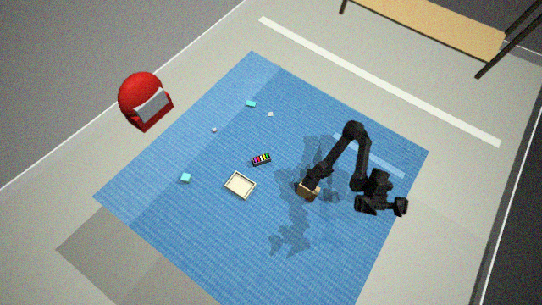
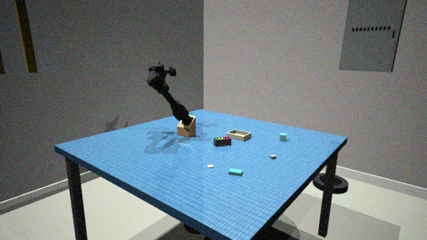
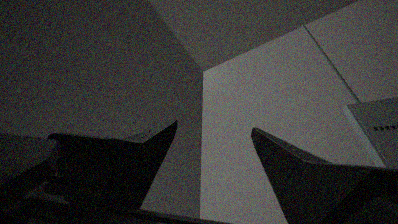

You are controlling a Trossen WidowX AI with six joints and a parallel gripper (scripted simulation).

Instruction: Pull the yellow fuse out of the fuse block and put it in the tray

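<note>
Now: the yellow fuse 580 mm ahead of my gripper tip, 90 mm to the right of it and 440 mm below it. Also, from my gripper tip: tray (590 mm ahead, 110 mm to the left, 460 mm below); cyan cube (830 mm ahead, 250 mm to the left, 450 mm below).
</note>
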